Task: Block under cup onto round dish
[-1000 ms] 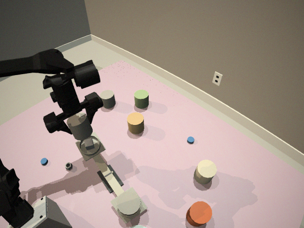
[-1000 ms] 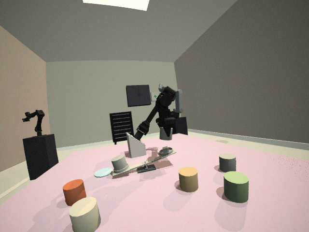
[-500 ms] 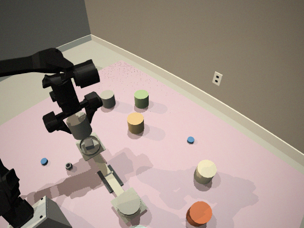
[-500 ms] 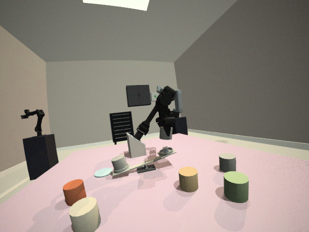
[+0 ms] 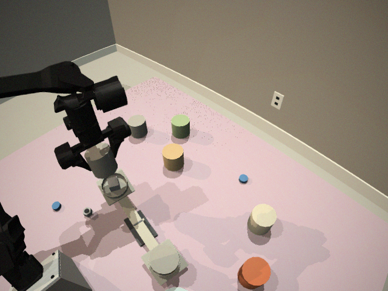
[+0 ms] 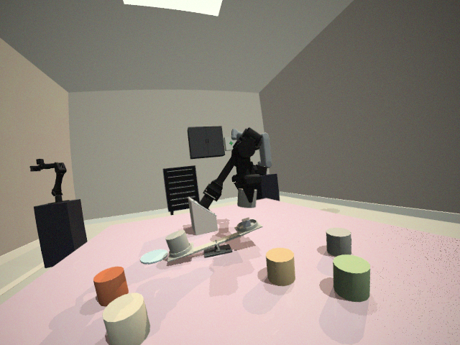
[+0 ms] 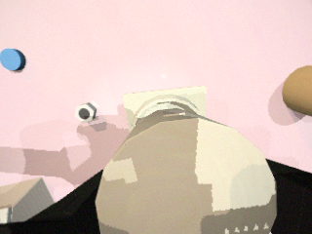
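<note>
My gripper tip is now 1 cm to the left of the grey block and 8 cm above it. Round my gripper tip: tan cup (22 cm ahead, 6 cm to the right, 13 cm below); nut (11 cm behind, 2 cm to the left, 16 cm below); green cup (35 cm ahead, 6 cm to the left, 13 cm below).
</note>
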